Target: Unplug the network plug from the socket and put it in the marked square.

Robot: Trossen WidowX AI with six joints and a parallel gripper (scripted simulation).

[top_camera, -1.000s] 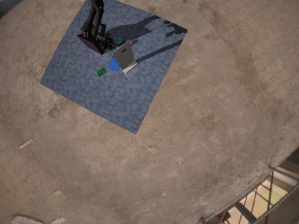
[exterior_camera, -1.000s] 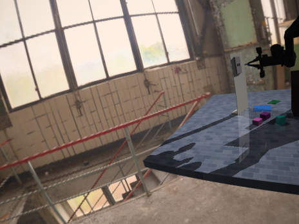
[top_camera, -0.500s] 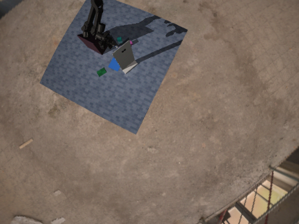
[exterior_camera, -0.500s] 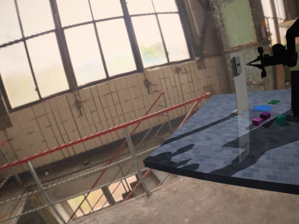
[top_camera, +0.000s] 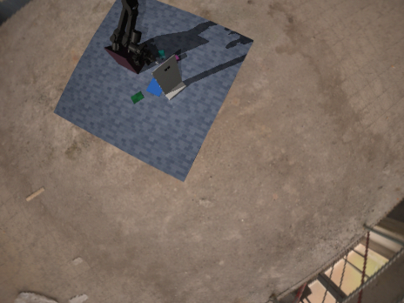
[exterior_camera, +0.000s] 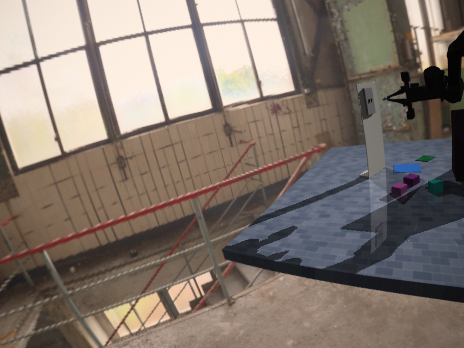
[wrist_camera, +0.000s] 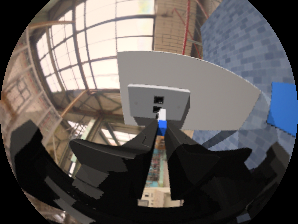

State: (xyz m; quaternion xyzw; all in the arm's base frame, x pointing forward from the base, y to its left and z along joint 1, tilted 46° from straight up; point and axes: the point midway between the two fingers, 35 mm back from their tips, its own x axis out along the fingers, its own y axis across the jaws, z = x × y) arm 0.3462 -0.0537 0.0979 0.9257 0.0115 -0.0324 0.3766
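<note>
Right now the blue marked square is 33 cm below my gripper tip, 8 cm to the right of it and 5 cm behind it. Also, from my gripper tip: upright grey panel 14 cm below, 9 cm ahead, 1 cm to the right; then purple cube 32 cm below, 11 cm to the left, 8 cm behind; then network plug right at my gripper tip.
</note>
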